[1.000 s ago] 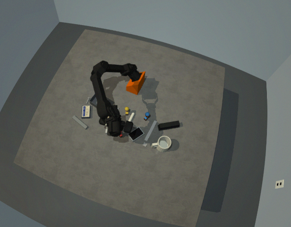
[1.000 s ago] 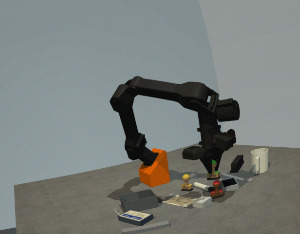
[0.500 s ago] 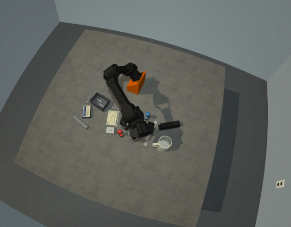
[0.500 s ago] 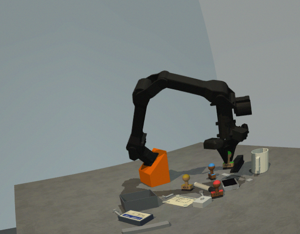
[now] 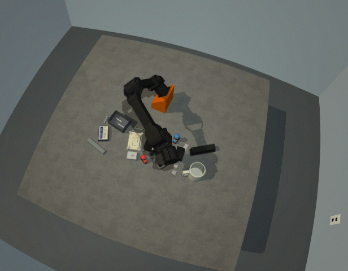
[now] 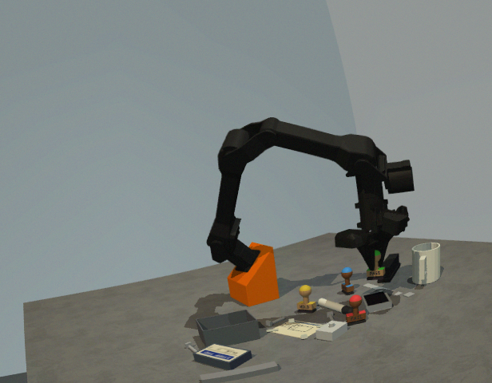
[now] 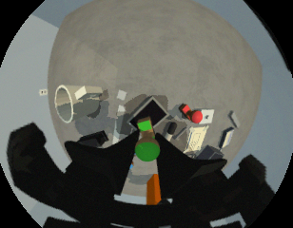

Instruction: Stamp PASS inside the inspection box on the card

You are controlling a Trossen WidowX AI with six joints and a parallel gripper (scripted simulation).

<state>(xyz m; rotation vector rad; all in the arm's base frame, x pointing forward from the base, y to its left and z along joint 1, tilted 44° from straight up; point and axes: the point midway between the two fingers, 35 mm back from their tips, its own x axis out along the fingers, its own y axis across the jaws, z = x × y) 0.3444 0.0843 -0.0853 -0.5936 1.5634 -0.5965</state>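
Right now the black ink pad is 8 cm below my gripper tip. From my gripper tip the other things lie so: marker 8 cm below, 7 cm to the right, 5 cm behind; then red stamp 10 cm to the right, 7 cm below, 3 cm ahead; then green-topped PASS stamp right at my gripper tip.
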